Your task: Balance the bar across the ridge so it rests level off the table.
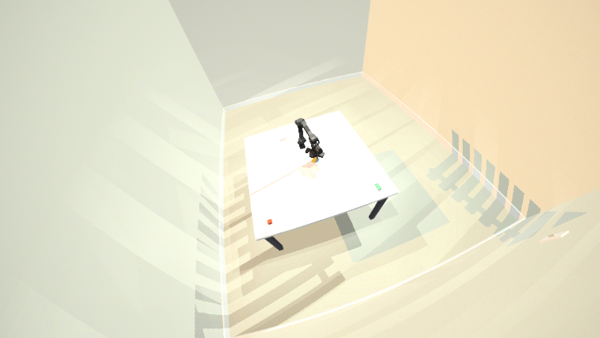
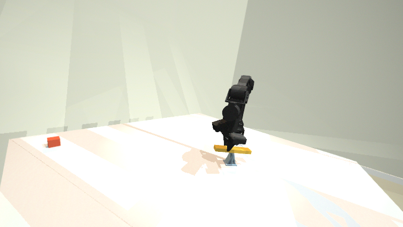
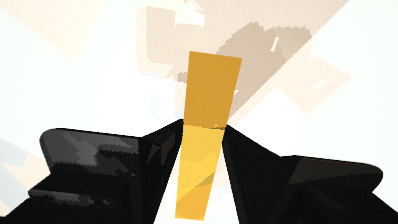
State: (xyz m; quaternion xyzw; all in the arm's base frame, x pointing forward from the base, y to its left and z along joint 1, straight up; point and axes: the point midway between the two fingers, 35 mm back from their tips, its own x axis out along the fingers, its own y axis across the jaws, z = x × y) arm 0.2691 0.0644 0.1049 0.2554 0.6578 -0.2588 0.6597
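My gripper tip is now 2 cm to the right of the yellow bar and 2 cm past it. From my gripper tip the other things lie so: green block 47 cm ahead, 44 cm to the left, 6 cm below; then red block 56 cm to the right, 47 cm ahead, 5 cm below.
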